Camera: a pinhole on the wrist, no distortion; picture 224 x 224 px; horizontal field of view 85.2 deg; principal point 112.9 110.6 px. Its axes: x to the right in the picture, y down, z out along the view. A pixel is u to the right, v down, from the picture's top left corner.
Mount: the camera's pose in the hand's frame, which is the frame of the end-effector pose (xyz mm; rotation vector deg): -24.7 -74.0 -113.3 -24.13 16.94 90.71
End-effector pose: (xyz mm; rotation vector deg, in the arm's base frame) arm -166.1 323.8 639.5 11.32 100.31 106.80
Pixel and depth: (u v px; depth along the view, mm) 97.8 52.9 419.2
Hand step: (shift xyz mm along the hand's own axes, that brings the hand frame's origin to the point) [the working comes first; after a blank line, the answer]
In the camera's frame: -52.0 -198.6 419.2

138.1 74.1 298.3
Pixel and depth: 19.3 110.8 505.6
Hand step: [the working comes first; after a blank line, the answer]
In the camera's frame: -388.5 0.8 505.6

-59.9 -202.1 510.4
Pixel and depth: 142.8 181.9 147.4
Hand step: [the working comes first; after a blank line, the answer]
In the camera's frame: 36.2 86.3 147.4

-124.2 17.7 -3.0
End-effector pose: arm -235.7 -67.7 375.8 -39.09 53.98 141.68
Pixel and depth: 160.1 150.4 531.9
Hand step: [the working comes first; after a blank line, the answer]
In the camera's frame: 206.1 173.8 531.9

-248.6 333.0 260.7
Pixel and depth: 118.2 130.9 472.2
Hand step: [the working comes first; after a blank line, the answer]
In the camera's frame: 20.5 78.7 472.2

-144.3 146.0 295.2
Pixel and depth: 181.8 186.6 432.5
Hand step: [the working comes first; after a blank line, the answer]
In the camera's frame: 244.7 269.9 432.5

-336.6 318.5 148.2
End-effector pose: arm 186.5 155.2 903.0 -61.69 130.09 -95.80
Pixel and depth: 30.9 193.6 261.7
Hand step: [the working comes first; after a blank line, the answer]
In the camera's frame: -176.2 178.3 261.7

-220.7 -128.5 186.6
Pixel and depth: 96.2 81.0 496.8
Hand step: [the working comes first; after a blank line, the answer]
In the camera's frame: -68.1 -120.7 496.8

54.3 88.9 369.7
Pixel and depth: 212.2 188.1 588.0
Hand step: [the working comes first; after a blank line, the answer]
In the camera's frame: 479.4 374.1 588.0

-459.5 590.9 177.2
